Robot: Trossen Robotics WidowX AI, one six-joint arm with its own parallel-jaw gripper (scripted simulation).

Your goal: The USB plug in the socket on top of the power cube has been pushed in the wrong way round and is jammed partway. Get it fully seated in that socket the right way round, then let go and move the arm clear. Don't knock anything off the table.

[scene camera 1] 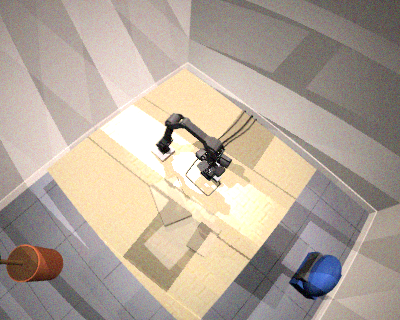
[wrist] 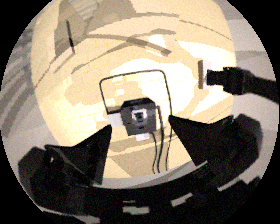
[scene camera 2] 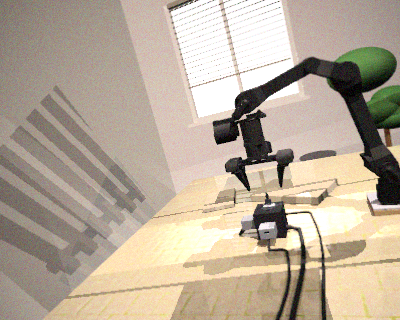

My gripper is open, with nothing in its grasp. I also see a power cube.
My gripper also shows in the wrist view.
